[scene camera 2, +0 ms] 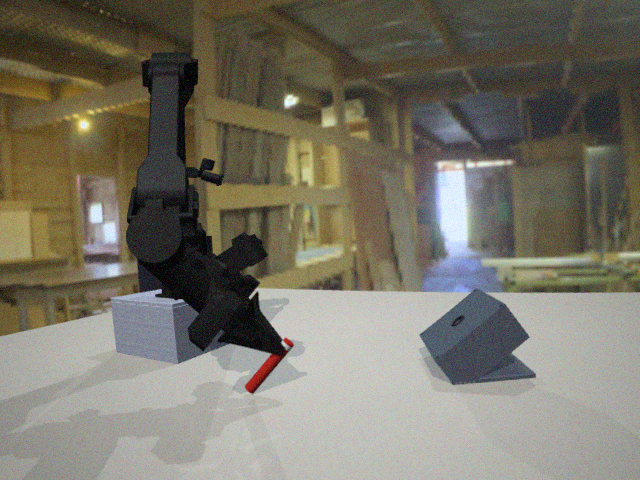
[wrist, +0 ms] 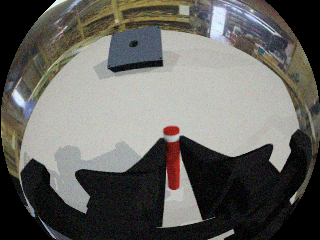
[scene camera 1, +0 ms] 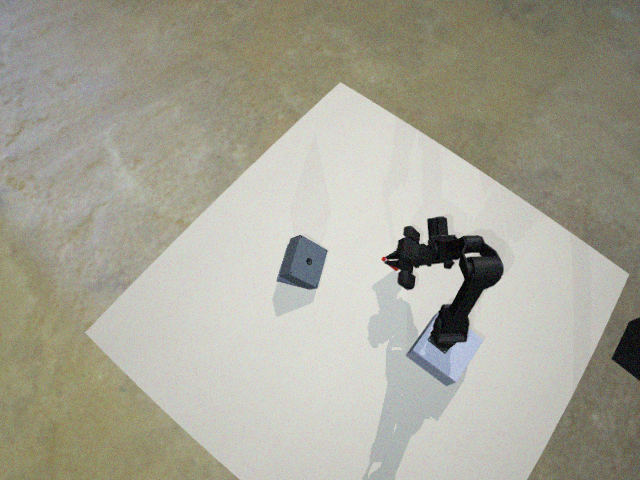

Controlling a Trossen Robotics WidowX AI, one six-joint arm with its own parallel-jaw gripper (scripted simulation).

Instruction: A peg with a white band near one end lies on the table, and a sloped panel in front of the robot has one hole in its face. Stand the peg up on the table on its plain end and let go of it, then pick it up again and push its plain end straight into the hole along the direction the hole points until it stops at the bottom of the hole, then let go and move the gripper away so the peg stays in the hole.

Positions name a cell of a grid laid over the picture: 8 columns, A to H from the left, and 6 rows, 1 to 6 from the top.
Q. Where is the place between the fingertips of the gripper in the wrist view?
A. E4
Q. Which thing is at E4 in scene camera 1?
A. The gripper.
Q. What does the gripper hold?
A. A red peg.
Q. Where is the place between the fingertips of the gripper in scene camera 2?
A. At D5
